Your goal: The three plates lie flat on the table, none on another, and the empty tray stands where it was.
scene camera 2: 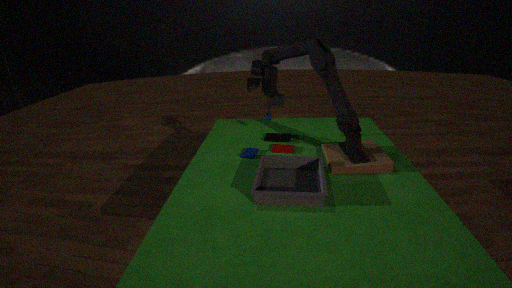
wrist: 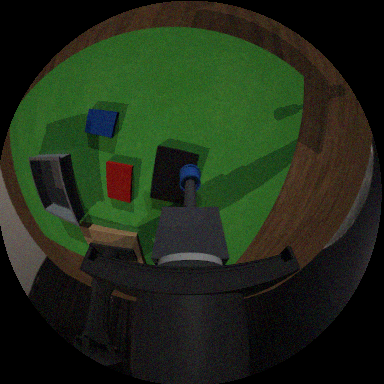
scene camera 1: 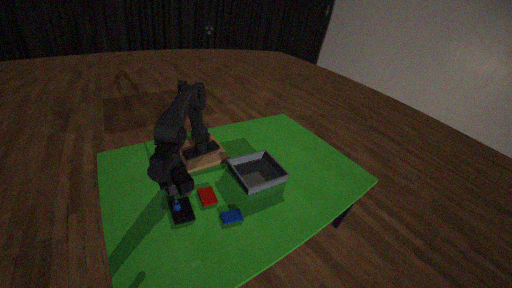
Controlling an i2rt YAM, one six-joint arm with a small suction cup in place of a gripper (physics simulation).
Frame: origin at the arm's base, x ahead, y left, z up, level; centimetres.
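Where they show: end effector, tool point: (scene camera 2: 268, 119) (wrist: 189, 173) (scene camera 1: 176, 207); arm's base, origin of the base link: (scene camera 2: 353, 152) (wrist: 111, 251) (scene camera 1: 201, 150).
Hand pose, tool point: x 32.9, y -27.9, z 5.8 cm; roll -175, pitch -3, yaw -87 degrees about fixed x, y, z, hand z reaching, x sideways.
Things, the pixels of their top centre, and the offset from my tool point. Level surfaces: height alone.
- black plate, middle of its top: (wrist: 171, 177) (scene camera 1: 181, 209) (scene camera 2: 277, 136) dx -4.2, dy +3.2, dz -7.8 cm
- red plate, middle of its top: (wrist: 117, 183) (scene camera 2: 282, 147) (scene camera 1: 207, 195) dx -5.5, dy +16.0, dz -7.7 cm
- smaller blue plate, middle of its top: (wrist: 98, 121) (scene camera 1: 232, 215) (scene camera 2: 249, 152) dx +8.9, dy +18.9, dz -7.8 cm
- grey tray, middle of its top: (scene camera 2: 290, 172) (wrist: 47, 190) (scene camera 1: 258, 167) dx -5.4, dy +44.6, dz -3.7 cm
- green table top, its level: dz -8.7 cm
The black plate (scene camera 1: 185, 215) (scene camera 2: 278, 137) (wrist: 166, 172) lies flat on the green table. My suction cup (scene camera 1: 176, 206) (scene camera 2: 268, 117) (wrist: 190, 176), a blue tip, hangs above the black plate with a gap, holding nothing; it hides part of that plate in the wrist view. The red plate (scene camera 1: 207, 196) (scene camera 2: 283, 149) (wrist: 119, 181) lies flat beside the black one, apart from it. The smaller blue plate (scene camera 1: 231, 216) (scene camera 2: 249, 153) (wrist: 102, 123) lies flat, apart from both. The grey tray (scene camera 1: 268, 185) (scene camera 2: 290, 200) stands upright and empty on the table.
The arm's wooden base (scene camera 1: 206, 163) (scene camera 2: 362, 167) (wrist: 112, 236) stands on the table beside the tray. The green table top (scene camera 1: 320, 172) (scene camera 2: 280, 245) (wrist: 225, 75) ends at edges above a brown wooden floor. The arm's shadow crosses the table.
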